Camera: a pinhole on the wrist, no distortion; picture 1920 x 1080 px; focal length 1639.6 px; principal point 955.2 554.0 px. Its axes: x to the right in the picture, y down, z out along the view. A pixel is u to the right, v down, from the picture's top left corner.
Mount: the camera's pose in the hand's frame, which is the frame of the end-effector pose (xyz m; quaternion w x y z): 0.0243 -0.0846 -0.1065 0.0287 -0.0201 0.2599 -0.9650
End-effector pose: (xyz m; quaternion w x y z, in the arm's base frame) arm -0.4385 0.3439 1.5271 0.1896 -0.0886 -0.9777 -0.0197
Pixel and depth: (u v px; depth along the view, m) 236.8 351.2 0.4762
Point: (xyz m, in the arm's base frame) -0.8392 0.1559 1.3157
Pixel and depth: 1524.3 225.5 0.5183
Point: -0.5123 0.0889 1.1074
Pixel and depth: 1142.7 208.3 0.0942
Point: -0.4700 0.2324 1.5469
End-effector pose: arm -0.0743 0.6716 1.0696 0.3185 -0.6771 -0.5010 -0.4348
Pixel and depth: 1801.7 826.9 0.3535
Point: -0.3536 0.8633 0.8718
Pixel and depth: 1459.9 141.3 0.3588
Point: -0.1998 0.9184 0.8992
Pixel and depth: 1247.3 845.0 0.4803
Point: -0.3921 1.0104 0.9271
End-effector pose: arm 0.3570 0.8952 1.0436 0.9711 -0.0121 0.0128 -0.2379
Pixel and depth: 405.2 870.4 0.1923
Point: 0.3511 0.6644 1.0873
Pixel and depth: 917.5 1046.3 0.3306
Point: 0.2541 0.5752 1.1815
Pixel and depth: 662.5 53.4 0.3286
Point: 0.3758 0.7142 1.2728
